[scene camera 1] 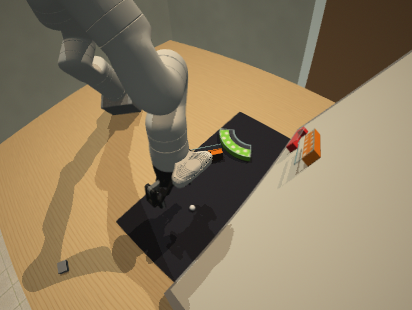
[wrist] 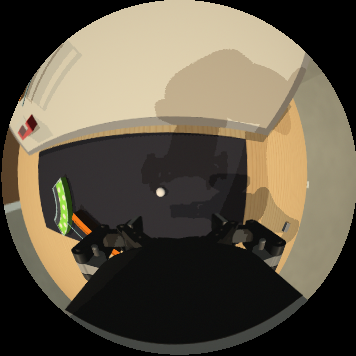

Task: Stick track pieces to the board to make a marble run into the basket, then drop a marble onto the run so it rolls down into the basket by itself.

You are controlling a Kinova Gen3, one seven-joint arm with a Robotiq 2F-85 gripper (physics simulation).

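Frame: origin at the arm's base, x ahead, y left, z up, level; centimetres.
Seen in the pictures: gripper, fingertip midpoint: [scene camera 1: 175, 193] [wrist: 176, 222]; arm's base, origin of the base link: [scene camera 1: 116, 89].
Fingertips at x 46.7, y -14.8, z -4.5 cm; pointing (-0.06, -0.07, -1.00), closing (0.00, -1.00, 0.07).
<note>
Offsets run from my fingertips to a thing's top centre. "spot": to the spot under its first point. Level surfaces: height alone.
The white marble @[dx +2.7, dy +2.1, dz -7.1 cm] [scene camera 1: 192, 207] [wrist: 160, 192] lies on the black mat @[dz -8.7 cm] [scene camera 1: 250, 127] [wrist: 110, 165]. My gripper [scene camera 1: 156, 198] [wrist: 176, 222] is open and empty above the mat; in the wrist view the marble lies ahead of the fingers, left of the middle between them. A green dotted curved track piece @[spot: dx -0.5, dy +26.1, dz -6.5 cm] [scene camera 1: 234, 146] [wrist: 63, 207] lies on the mat. A loose orange track piece @[spot: dx -2.7, dy +19.5, dz -5.8 cm] [scene camera 1: 216, 154] [wrist: 81, 225] lies beside it, partly hidden by the arm or gripper. On the cream board [scene camera 1: 300, 240] [wrist: 125, 85] are an orange dotted track piece @[spot: dx +22.5, dy +17.9, dz +17.1 cm] [scene camera 1: 311, 147] and the red basket @[spot: dx +17.5, dy +27.8, dz +7.5 cm] [scene camera 1: 297, 139] [wrist: 28, 127], near the board's lower edge.
The board rises along one long side of the mat. A small grey block @[dx -12.5, dy -36.4, dz -7.8 cm] [scene camera 1: 62, 267] [wrist: 286, 226] lies on the wooden table @[dz -9.0 cm] [scene camera 1: 200, 75] [wrist: 257, 170], away from the mat. The arm's shadows fall across the table, mat and board.
</note>
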